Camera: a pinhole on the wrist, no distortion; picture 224 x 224 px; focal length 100.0 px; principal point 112.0 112.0 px. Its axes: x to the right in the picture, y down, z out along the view. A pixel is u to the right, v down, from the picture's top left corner.
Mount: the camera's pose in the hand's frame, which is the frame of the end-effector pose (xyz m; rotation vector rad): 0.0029 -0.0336 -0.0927 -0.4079 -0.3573 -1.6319
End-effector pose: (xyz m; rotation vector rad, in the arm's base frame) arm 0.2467 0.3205 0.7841 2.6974 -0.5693 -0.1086
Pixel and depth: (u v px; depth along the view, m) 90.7 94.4 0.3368
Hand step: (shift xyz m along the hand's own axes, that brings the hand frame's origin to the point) -0.0322 0.1908 0.1728
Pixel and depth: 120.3 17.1 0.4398
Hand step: -0.3922 0.1782 0.3172
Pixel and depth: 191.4 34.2 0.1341
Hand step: -0.1027 -0.0554 0.0763
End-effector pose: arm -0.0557 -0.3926 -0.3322 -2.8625 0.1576 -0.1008
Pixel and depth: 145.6 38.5 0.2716
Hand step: -0.1890 0.0308 0.1919
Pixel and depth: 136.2 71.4 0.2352
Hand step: -0.0844 0.0341 0.1428
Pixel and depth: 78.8 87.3 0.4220
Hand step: -0.0667 0.2948 0.2170
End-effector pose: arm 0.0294 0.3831 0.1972 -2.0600 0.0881 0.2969
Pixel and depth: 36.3 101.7 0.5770
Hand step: 0.0109 0.6235 0.2163
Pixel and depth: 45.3 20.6 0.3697
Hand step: -0.2931 0.3877 0.1231
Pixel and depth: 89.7 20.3 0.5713
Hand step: -0.4775 0.3938 0.3585
